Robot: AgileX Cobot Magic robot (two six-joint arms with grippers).
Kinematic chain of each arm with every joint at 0, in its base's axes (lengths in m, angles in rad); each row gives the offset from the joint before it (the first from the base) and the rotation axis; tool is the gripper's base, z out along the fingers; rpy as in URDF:
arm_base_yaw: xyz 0 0 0.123 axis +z
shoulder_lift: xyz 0 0 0 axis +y
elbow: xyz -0.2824 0 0.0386 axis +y
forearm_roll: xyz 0.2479 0 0.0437 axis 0.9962 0 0.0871
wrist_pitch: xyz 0 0 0 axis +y
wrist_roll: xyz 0.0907 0 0.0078 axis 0.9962 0 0.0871
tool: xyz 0 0 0 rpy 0 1.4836 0
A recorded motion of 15 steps. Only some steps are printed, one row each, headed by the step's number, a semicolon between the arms.
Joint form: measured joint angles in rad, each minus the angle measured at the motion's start. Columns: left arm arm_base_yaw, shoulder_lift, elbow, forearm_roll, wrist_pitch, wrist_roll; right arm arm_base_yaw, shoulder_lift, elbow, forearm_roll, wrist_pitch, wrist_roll.
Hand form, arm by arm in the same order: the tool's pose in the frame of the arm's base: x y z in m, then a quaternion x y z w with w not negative. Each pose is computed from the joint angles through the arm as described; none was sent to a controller.
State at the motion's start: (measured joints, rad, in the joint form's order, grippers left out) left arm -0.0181 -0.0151 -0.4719 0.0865 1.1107 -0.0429; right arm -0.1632 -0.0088 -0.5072 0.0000 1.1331 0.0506
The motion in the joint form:
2: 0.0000 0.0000 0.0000 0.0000 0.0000 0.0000; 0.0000 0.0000 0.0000 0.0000 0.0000 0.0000
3: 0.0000 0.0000 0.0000 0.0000 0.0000 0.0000; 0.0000 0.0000 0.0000 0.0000 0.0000 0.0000
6: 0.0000 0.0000 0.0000 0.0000 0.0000 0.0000; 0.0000 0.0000 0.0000 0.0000 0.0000 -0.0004
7: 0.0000 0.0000 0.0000 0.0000 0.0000 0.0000; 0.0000 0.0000 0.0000 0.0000 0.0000 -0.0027
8: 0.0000 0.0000 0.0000 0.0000 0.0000 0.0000; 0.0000 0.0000 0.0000 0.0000 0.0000 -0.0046
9: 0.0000 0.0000 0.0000 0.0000 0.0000 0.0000; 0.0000 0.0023 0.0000 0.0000 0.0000 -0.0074
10: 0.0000 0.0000 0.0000 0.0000 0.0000 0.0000; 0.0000 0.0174 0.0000 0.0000 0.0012 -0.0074
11: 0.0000 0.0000 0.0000 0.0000 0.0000 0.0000; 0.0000 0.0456 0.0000 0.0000 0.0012 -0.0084
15: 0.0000 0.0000 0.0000 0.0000 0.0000 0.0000; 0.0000 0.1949 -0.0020 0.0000 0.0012 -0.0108
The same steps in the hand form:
2: -0.0062 0.0072 0.2656 -0.01323 0.86832 0.02808 0.49503; -0.0100 0.0017 0.2733 0.09257 0.86264 -0.02798 0.49648
3: -0.0062 0.0072 0.2656 -0.01323 0.86832 0.02808 0.49503; -0.0100 0.0017 0.2733 0.09257 0.86264 -0.02798 0.49648
6: -0.0062 0.0072 0.2656 -0.01323 0.86832 0.02808 0.49503; -0.0100 0.0017 0.2733 0.09240 0.86266 -0.02808 0.49647
7: -0.0062 0.0072 0.2656 -0.01323 0.86832 0.02808 0.49503; -0.0100 0.0017 0.2733 0.09140 0.86277 -0.02865 0.49644
8: -0.0062 0.0072 0.2656 -0.01323 0.86832 0.02808 0.49503; -0.0100 0.0017 0.2733 0.09059 0.86286 -0.02912 0.49641
9: -0.0062 0.0072 0.2656 -0.01323 0.86832 0.02808 0.49503; -0.0097 0.0016 0.2733 0.08944 0.86355 -0.02976 0.49538
10: -0.0062 0.0072 0.2656 -0.01323 0.86832 0.02808 0.49503; -0.0075 0.0012 0.2734 0.08985 0.86754 -0.02933 0.48830
11: -0.0062 0.0072 0.2656 -0.01323 0.86832 0.02808 0.49503; -0.0033 0.0005 0.2735 0.09011 0.87436 -0.02883 0.47596
15: -0.0062 0.0072 0.2656 -0.01323 0.86832 0.02808 0.49503; 0.0187 -0.0031 0.2729 0.09238 0.90701 -0.02533 0.41008

